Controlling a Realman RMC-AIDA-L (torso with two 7-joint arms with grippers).
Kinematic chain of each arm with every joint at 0, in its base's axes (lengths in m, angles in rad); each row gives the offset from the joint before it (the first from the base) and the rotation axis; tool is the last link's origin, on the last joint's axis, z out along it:
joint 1: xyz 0 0 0.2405 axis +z
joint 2: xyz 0 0 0 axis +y
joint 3: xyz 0 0 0.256 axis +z
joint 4: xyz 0 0 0 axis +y
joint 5: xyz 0 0 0.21 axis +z
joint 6: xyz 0 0 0 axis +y
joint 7: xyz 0 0 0.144 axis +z
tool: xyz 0 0 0
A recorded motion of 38 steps. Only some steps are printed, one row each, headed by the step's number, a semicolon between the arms.
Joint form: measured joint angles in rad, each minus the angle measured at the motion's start. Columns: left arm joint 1, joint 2, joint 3, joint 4, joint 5, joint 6, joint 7; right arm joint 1, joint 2, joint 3, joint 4, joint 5, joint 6, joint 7.
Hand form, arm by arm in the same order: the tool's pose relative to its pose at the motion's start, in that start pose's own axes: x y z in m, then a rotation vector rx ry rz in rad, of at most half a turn. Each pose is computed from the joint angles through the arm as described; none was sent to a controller.
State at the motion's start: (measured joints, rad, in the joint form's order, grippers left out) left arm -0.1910 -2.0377 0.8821 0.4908 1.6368 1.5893 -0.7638; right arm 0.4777 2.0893 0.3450 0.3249 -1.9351 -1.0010 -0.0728
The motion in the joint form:
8: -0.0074 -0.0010 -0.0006 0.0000 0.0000 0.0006 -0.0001; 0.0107 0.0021 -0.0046 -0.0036 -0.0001 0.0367 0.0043
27: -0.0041 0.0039 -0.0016 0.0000 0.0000 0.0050 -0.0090; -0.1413 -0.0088 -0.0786 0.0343 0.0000 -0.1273 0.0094
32: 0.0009 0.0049 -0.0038 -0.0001 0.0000 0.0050 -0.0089; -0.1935 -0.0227 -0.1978 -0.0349 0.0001 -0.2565 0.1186
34: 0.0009 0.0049 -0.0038 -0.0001 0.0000 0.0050 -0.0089; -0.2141 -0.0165 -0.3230 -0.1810 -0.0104 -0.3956 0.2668
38: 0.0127 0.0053 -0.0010 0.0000 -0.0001 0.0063 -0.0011; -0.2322 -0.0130 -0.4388 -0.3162 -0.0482 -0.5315 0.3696
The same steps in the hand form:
8: 0.0016 -0.0013 0.0023 -0.0042 0.0042 0.0047; 0.0030 0.0020 0.0030 -0.0122 0.0312 -0.0026
27: 0.0015 -0.0016 -0.0004 -0.0034 0.0026 -0.0037; 0.0199 0.0067 -0.0488 0.0134 -0.0187 0.0494
32: 0.0005 -0.0011 -0.0024 0.0018 0.0005 -0.0068; 0.0272 -0.0004 -0.0795 -0.0335 -0.0515 0.0731
34: 0.0005 -0.0011 -0.0024 0.0018 0.0005 -0.0068; 0.0275 -0.0110 -0.1012 -0.1249 -0.0916 0.0778
38: -0.0019 0.0018 -0.0055 0.0050 -0.0041 -0.0073; 0.0223 -0.0153 -0.1199 -0.2645 -0.1281 0.0494

